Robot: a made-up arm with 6 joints.
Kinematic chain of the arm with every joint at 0, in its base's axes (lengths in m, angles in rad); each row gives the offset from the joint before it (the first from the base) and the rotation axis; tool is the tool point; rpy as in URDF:
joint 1: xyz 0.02 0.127 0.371 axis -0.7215 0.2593 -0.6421
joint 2: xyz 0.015 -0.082 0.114 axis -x
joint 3: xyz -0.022 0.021 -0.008 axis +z
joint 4: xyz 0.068 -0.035 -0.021 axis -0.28 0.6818 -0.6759
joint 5: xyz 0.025 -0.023 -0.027 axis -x
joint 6: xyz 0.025 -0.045 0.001 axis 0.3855 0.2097 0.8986
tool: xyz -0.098 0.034 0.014 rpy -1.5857 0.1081 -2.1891
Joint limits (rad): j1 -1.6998..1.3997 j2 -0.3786..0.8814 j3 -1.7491..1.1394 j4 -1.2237..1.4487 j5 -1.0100..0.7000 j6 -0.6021..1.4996
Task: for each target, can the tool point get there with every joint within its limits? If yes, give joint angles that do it. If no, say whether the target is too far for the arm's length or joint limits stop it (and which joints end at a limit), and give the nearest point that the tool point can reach.
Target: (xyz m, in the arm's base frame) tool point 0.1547 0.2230 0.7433
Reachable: no: joint limits stop it (at a limit: joint 1, joint 2, joint 4, joint 6) | nearest point 0.1117 0.1982 0.7002 | short by 0.066 m
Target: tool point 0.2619 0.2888 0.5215
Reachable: no: joint limits stop it (at a limit: joint 1, joint 2, joint 6) | nearest point 0.2241 0.2300 0.4819 | short by 0.080 m
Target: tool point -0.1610 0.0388 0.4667
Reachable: yes | joints 0.2179 0.2287 -1.2395 0.4425 -0.4494 1.2051
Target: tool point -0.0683 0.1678 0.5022
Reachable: yes | joints 0.8348 0.2852 -1.3619 0.3589 -0.2058 0.3856
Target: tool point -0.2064 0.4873 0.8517
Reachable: no: too far | nearest point -0.0757 0.3039 0.6597 | short by 0.296 m
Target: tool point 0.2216 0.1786 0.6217
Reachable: no: joint limits stop it (at a limit: joint 1, joint 2, joint 6) | nearest point 0.1707 0.1666 0.5997 | short by 0.057 m
